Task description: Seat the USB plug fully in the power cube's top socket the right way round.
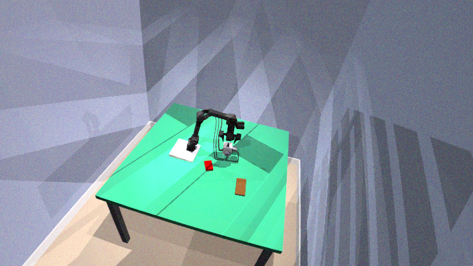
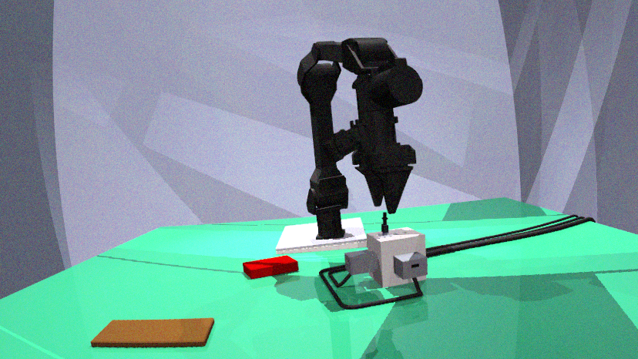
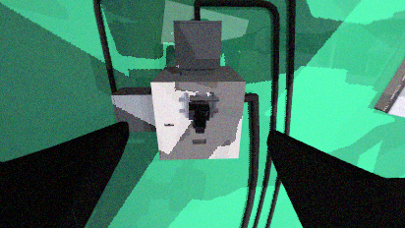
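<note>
Now: the USB plug 3 cm below my gripper tip. From my gripper tip the other things lie so: orange-brown block 23 cm ahead, 31 cm to the right, 11 cm below; red block 8 cm behind, 22 cm to the right, 11 cm below.
</note>
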